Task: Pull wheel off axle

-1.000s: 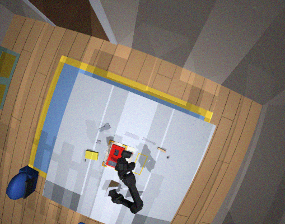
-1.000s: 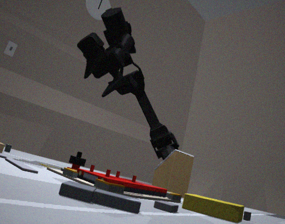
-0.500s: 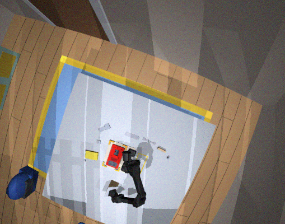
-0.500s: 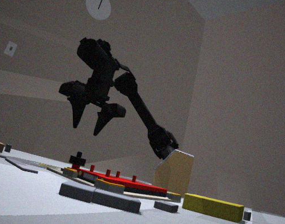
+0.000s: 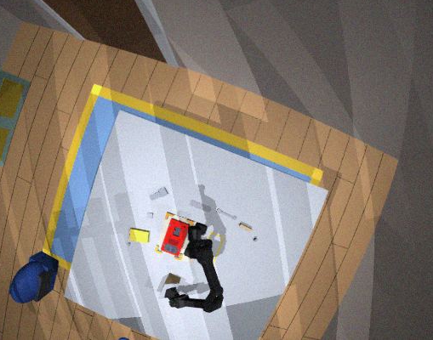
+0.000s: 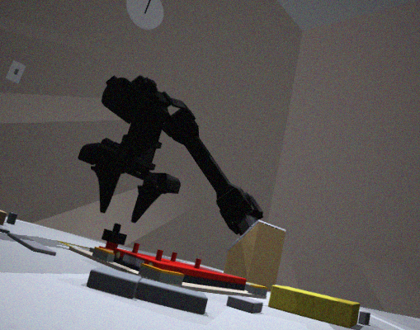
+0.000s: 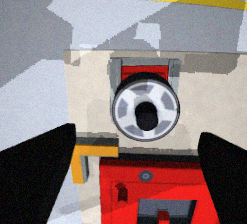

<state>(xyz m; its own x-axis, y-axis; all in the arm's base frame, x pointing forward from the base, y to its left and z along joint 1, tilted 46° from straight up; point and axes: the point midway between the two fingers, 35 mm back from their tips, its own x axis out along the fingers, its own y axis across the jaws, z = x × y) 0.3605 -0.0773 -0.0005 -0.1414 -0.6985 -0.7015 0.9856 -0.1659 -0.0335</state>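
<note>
Now: gripper tip 30 mm above the wheel and 10 mm past it. From my gripper tip the other things lie so: yellow block (310 mm to the left, 120 mm behind, 60 mm below).
</note>
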